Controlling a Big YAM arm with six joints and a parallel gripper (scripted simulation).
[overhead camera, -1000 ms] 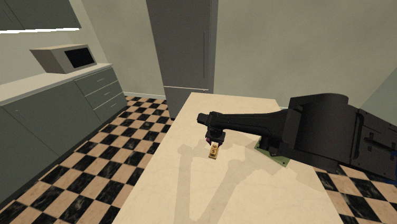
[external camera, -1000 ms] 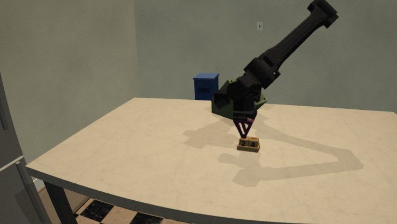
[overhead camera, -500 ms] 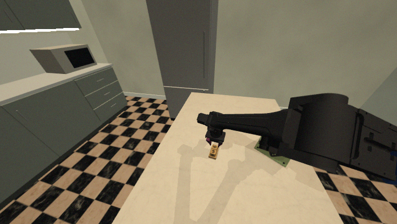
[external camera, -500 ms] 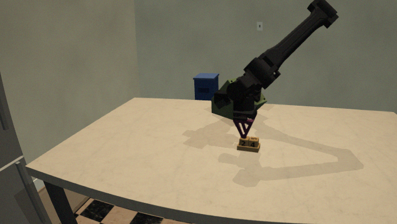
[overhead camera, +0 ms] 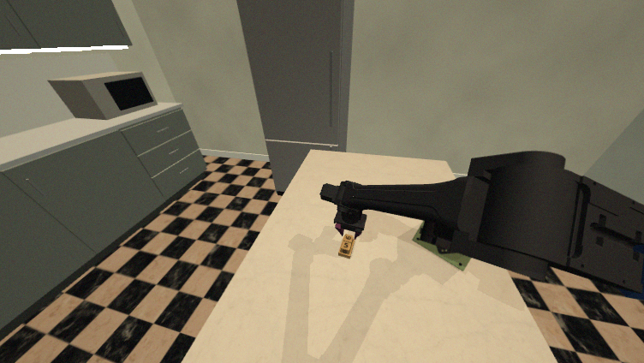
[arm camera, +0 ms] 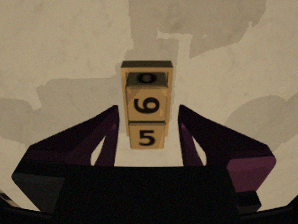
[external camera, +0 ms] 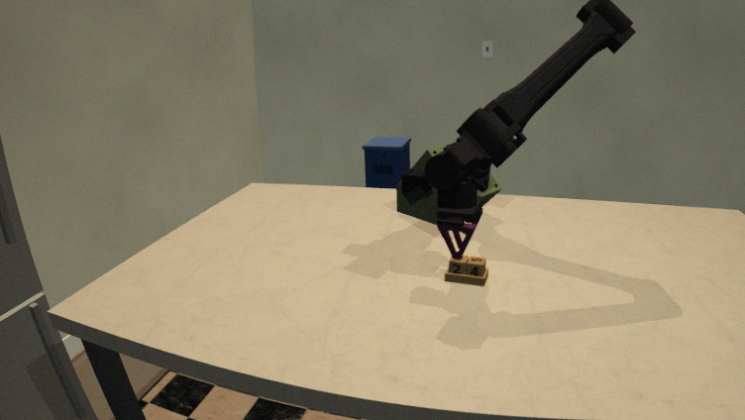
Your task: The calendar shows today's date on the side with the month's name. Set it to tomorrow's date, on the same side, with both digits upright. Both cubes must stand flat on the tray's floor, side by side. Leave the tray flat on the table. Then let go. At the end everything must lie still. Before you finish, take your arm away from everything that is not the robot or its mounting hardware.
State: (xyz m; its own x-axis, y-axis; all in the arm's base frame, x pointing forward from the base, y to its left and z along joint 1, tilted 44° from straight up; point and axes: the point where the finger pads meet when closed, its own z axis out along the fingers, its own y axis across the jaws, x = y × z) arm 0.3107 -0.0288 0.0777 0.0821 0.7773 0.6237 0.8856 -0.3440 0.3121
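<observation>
The cube is 3 cm below my hand. Also, from my hand: wooden tray 5 cm below, 2 cm to the left.
</observation>
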